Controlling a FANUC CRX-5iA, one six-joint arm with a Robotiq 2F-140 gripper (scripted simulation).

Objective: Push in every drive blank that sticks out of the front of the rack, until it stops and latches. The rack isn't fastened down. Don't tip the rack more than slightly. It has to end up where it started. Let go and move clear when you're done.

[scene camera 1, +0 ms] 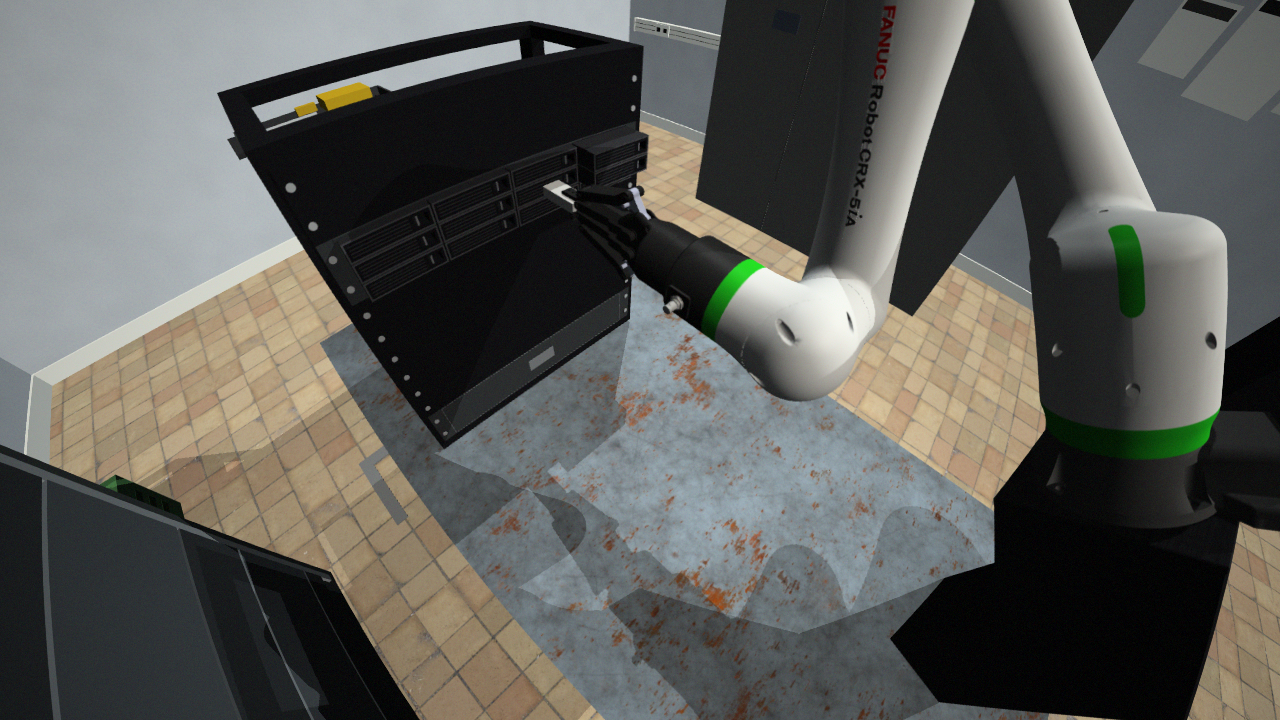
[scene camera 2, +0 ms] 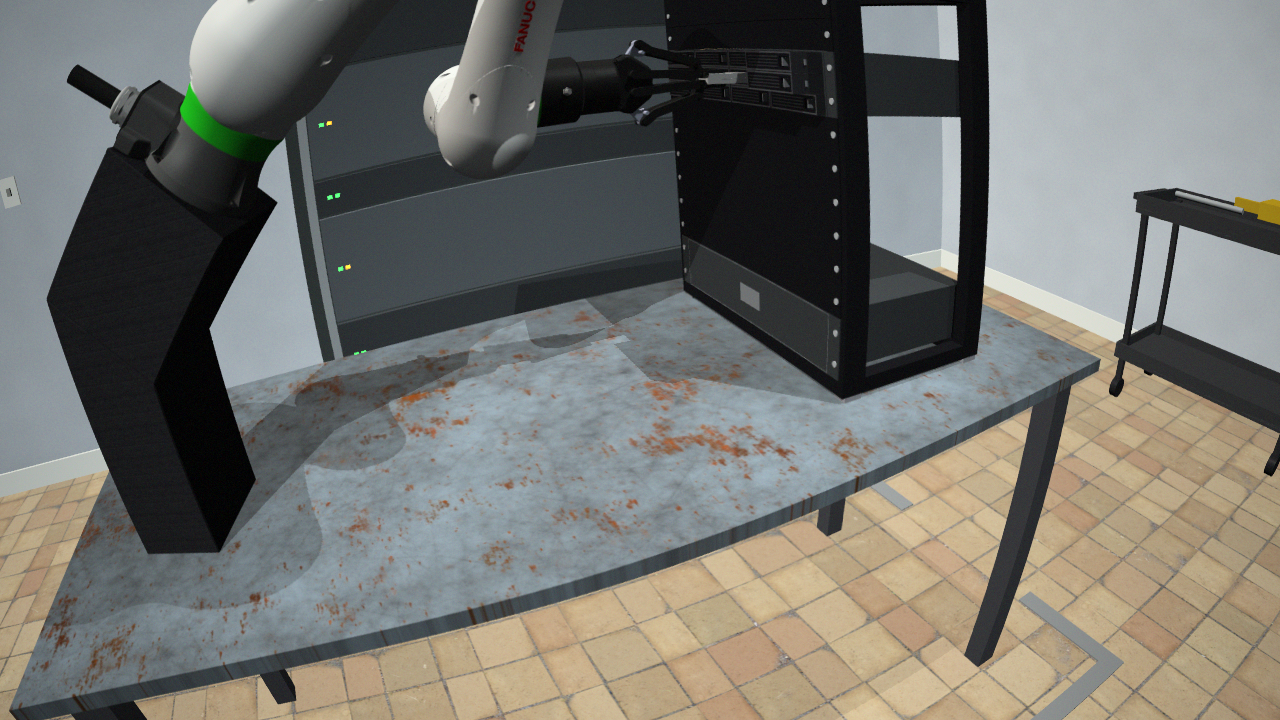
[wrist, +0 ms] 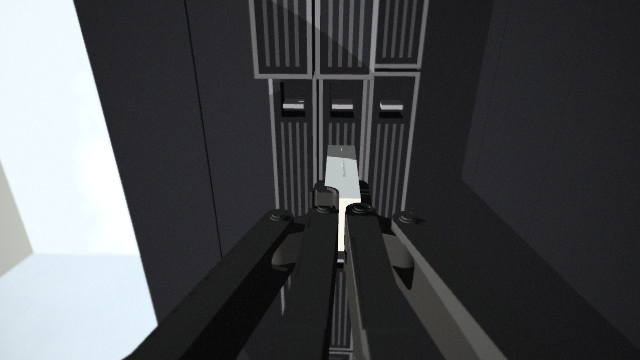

Labels:
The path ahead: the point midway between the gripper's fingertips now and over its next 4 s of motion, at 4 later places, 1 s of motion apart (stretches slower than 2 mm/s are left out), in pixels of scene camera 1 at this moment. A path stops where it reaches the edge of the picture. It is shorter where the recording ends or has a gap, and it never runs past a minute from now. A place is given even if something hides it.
My gripper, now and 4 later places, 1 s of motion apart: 551, 188; 548, 186; 583, 207; 567, 179; 560, 175

